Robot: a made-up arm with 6 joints. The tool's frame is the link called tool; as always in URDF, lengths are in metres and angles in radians. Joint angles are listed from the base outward.
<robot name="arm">
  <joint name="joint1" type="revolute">
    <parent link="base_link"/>
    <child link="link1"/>
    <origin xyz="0.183 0.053 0.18" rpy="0 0 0"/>
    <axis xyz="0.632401 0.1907 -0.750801"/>
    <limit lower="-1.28" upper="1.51"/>
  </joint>
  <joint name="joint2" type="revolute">
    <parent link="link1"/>
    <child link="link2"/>
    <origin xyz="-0.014 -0.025 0.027" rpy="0 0 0"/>
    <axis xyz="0 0 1"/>
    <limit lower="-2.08" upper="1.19"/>
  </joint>
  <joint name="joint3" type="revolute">
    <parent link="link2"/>
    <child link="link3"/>
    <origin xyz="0.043 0.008 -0.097" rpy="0 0 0"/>
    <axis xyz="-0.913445 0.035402 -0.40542"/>
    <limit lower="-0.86" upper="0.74"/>
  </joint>
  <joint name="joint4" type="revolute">
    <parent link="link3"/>
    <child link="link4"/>
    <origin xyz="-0.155 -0.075 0.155" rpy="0 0 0"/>
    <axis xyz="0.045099 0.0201 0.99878"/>
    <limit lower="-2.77" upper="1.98"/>
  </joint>
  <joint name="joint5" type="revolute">
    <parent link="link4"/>
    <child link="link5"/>
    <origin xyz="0.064 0.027 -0.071" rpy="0 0 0"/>
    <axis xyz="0 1 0"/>
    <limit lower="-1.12" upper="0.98"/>
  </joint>
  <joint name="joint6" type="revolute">
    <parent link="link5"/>
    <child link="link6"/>
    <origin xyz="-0.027 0.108 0.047" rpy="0 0 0"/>
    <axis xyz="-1 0 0"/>
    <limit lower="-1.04" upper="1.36"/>
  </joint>
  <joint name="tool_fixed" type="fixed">
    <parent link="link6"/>
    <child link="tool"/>
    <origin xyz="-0.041 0.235 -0.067" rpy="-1.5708 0 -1.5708"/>
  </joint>
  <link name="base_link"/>
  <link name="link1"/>
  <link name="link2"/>
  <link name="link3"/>
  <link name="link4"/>
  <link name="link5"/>
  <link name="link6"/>
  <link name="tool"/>
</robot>
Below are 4 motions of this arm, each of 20 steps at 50 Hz.
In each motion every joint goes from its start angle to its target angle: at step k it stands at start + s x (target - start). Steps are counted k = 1, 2, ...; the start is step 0. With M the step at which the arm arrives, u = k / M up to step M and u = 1 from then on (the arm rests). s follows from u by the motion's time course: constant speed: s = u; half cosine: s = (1 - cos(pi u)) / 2; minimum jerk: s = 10 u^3 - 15 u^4 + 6 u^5.
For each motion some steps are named. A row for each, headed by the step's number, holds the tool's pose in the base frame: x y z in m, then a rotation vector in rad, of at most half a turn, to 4 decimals.
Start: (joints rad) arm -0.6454 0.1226 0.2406 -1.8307 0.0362 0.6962
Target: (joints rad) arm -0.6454 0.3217 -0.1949 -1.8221 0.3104 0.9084
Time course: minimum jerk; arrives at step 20
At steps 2, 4, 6, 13, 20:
2: 0.3975 -0.0599 0.1530 0.4406 -1.2055 2.5470
4: 0.3970 -0.0563 0.1467 0.4913 -1.2269 2.5300
6: 0.3950 -0.0485 0.1338 0.6004 -1.2689 2.4905
13: 0.3632 -0.0010 0.0732 1.2337 -1.4044 2.1815
20: 0.3427 0.0159 0.0577 1.4748 -1.4082 2.0247

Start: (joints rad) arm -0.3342 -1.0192 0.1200 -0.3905 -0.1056 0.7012
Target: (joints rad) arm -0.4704 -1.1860 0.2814 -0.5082 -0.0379 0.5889
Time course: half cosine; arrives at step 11
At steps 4, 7, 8, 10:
4: 0.3275 0.0881 0.0100 0.8028 -1.3124 2.2591
7: 0.3445 0.0662 0.0155 0.6708 -1.3029 2.2258
8: 0.3491 0.0596 0.0177 0.6317 -1.2999 2.2168
10: 0.3549 0.0511 0.0208 0.5813 -1.2957 2.2056

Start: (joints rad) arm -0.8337 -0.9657 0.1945 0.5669 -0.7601 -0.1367
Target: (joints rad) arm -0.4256 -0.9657 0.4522 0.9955 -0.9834 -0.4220
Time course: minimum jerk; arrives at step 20
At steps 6, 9, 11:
6: 0.0392 0.3401 -0.0600 -0.9400 0.1075 -1.4145
9: 0.0199 0.3670 -0.0460 -0.9426 0.1862 -1.3305
11: 0.0065 0.3877 -0.0304 -0.9370 0.2521 -1.2624

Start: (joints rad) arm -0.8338 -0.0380 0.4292 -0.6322 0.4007 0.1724
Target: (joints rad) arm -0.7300 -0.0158 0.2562 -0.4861 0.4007 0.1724
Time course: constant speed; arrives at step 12
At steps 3, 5, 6, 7, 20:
3: 0.1901 0.2102 -0.0123 -1.5242 0.8136 -2.1293
5: 0.1783 0.2138 -0.0102 -1.5624 0.8308 -2.0785
6: 0.1724 0.2155 -0.0088 -1.5806 0.8390 -2.0526
7: 0.1664 0.2173 -0.0073 -1.5983 0.8469 -2.0265
20: 0.1366 0.2252 0.0028 -1.6783 0.8828 -1.8919

